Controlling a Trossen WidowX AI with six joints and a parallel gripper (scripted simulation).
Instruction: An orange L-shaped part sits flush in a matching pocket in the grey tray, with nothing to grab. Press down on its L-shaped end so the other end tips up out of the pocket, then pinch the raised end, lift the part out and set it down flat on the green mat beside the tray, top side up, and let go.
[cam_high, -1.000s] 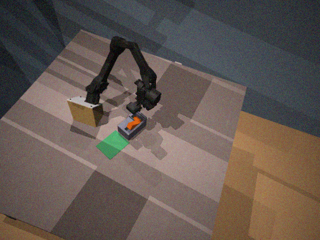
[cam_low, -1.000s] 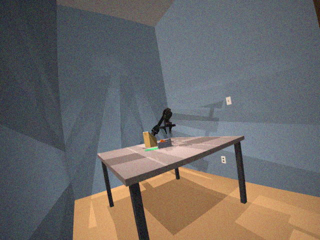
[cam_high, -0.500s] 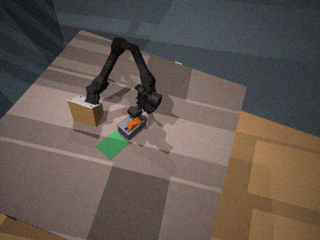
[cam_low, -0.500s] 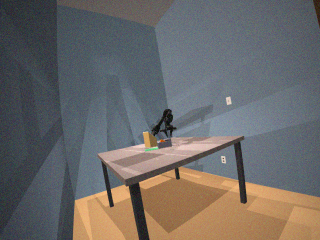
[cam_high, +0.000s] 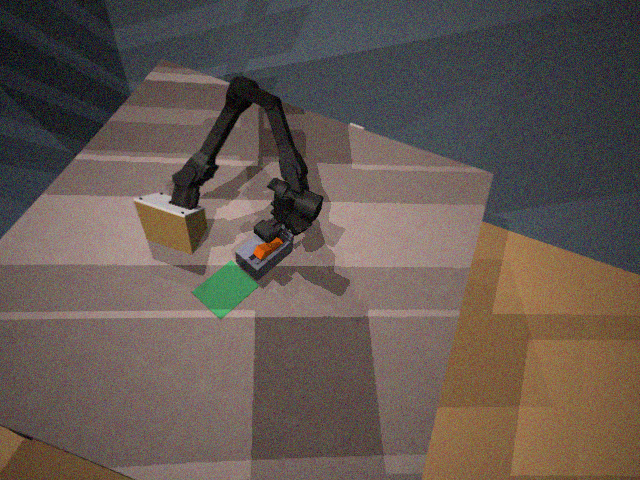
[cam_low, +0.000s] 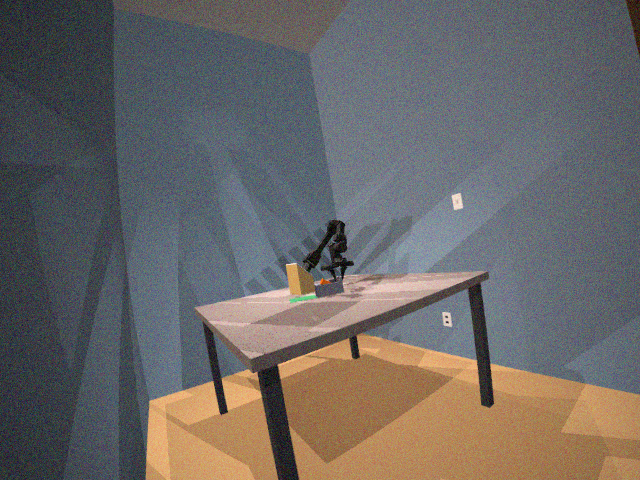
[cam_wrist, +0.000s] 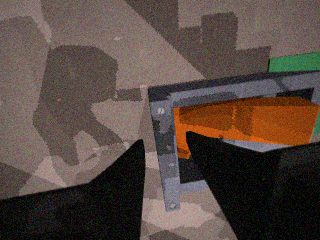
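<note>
The orange L-shaped part is 3 cm behind my gripper tip, 4 cm to the right of it and 2 cm below it. The rest, counted from my gripper tip: green mat 11 cm behind, 19 cm to the right, 8 cm below.
</note>
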